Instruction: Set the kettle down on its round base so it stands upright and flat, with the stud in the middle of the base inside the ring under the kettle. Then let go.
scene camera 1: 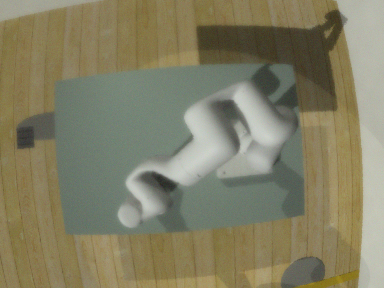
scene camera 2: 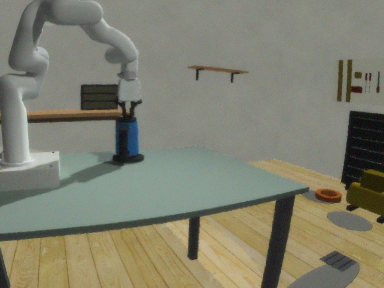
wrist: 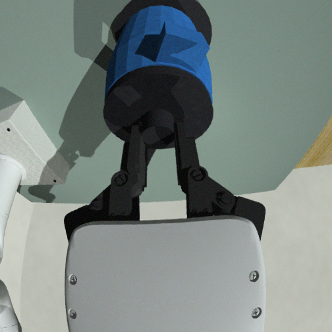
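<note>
The blue kettle (scene camera 2: 131, 138) (wrist: 127, 55) with a black lid and dark handle stands upright over its round black base (scene camera 2: 138, 158) (wrist: 202, 22). In scene camera 2 no gap shows between the kettle's bottom and the base, and the kettle looks about centred. In the wrist view the base's far rim shows behind the kettle. The stud and the ring are hidden under the kettle. My gripper (scene camera 2: 129, 117) (wrist: 159, 135) is above the kettle, shut on the knob of its lid. In scene camera 1 the arm hides the kettle, base and gripper.
The green table (scene camera 1: 100, 125) (scene camera 2: 200, 185) (wrist: 260, 100) carries the arm's white mounting block (scene camera 1: 242, 166) (scene camera 2: 35, 172) (wrist: 32, 137) beside the kettle. The kettle is near one table edge. A wooden bench (scene camera 2: 75, 115) and a wall shelf (scene camera 2: 217, 69) are behind the table.
</note>
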